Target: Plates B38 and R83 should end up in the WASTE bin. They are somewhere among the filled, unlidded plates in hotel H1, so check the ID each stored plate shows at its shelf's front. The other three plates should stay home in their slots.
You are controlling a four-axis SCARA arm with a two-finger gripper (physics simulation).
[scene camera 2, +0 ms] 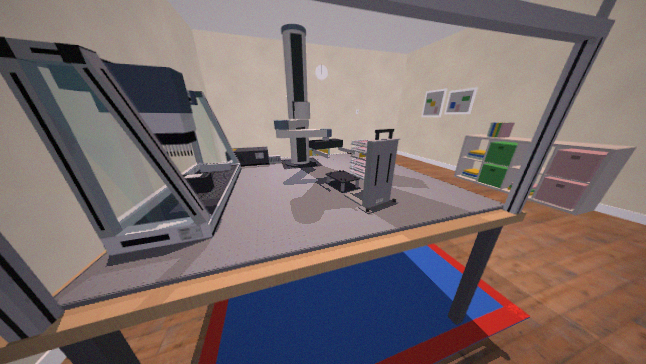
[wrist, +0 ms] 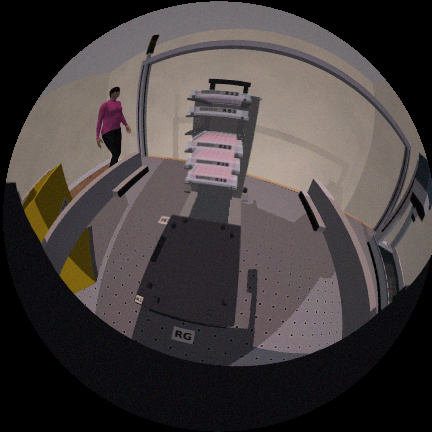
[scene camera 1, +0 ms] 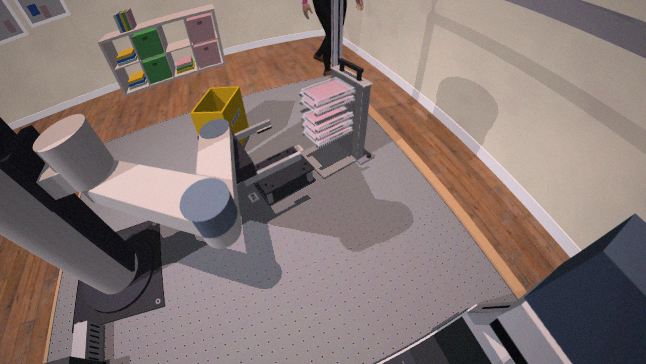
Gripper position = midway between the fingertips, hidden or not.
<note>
I see my gripper (scene camera 1: 283,137).
My gripper shows as well in the wrist view (wrist: 222,167).
</note>
